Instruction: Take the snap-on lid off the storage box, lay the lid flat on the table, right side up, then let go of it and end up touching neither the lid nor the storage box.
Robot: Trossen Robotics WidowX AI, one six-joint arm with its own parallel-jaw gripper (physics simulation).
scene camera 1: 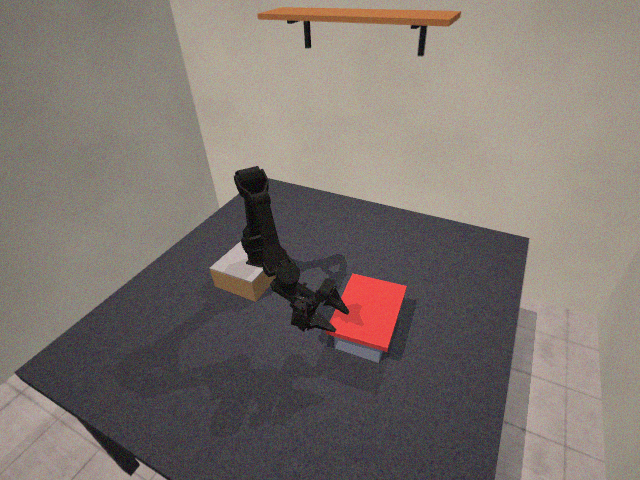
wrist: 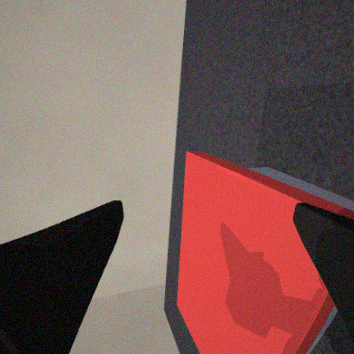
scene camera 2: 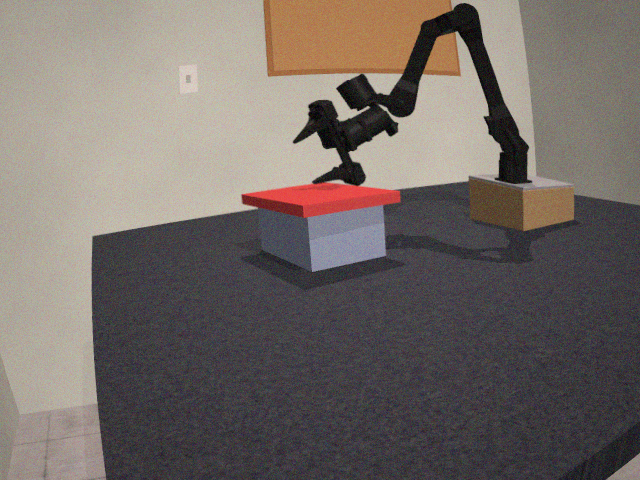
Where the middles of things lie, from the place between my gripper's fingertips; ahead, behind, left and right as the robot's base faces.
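My hand's sitting 120 mm to the right of the red lid (scene camera 1: 374, 305), and it's 40 mm short of the lid and 50 mm above it.
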